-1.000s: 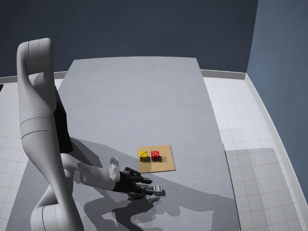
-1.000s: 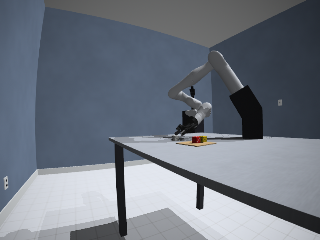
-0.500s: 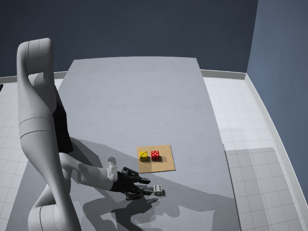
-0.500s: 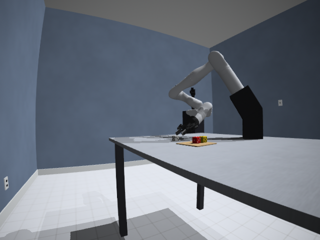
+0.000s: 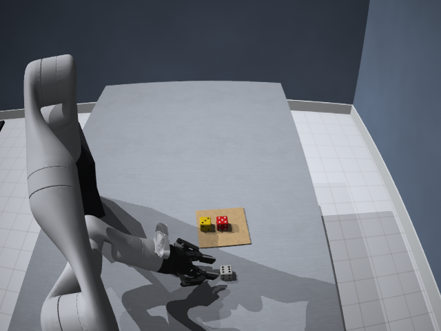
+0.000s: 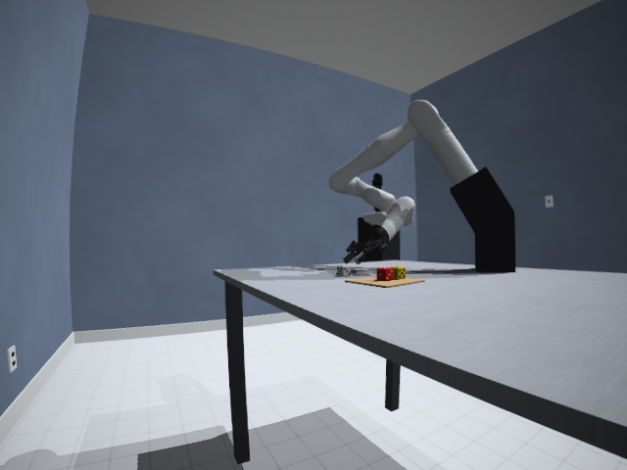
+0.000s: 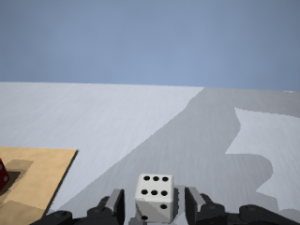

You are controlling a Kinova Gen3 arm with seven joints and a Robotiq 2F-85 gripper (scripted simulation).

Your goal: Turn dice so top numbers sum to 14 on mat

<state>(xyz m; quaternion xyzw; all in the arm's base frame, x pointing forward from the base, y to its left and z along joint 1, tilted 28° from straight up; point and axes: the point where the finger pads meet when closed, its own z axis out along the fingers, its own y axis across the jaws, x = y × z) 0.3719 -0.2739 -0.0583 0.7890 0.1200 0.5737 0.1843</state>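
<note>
Right now my hand is 4 cm short of the white die and 3 cm above it. From my hand the other things lie so: tan mat (7 cm ahead, 16 cm to the left, 5 cm below); red die (7 cm ahead, 16 cm to the left, 3 cm below); yellow die (2 cm ahead, 17 cm to the left, 3 cm below).
</note>
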